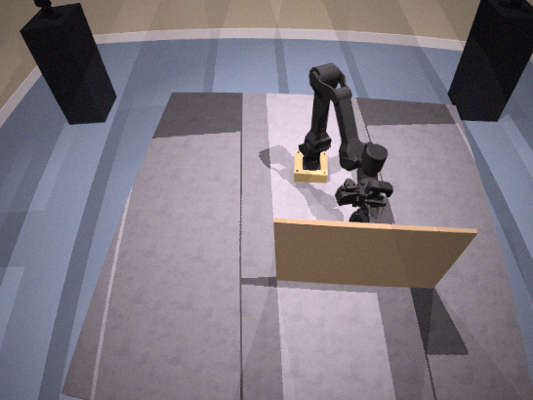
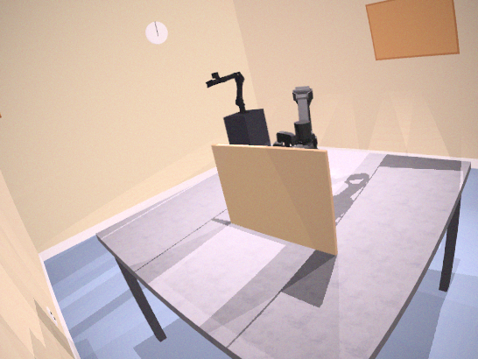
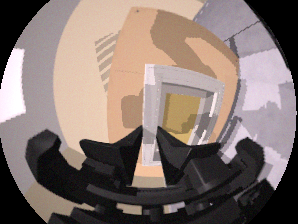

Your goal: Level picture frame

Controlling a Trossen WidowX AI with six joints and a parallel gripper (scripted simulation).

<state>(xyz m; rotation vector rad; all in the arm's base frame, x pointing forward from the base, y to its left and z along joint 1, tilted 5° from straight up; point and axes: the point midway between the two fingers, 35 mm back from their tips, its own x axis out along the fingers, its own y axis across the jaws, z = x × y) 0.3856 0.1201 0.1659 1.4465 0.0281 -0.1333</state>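
My gripper tip is now 10 mm short of the picture frame, 10 mm to the left of it and 50 mm above it. From my gripper tip the other things lie so: tan wall panel (20 mm ahead, 70 mm below).
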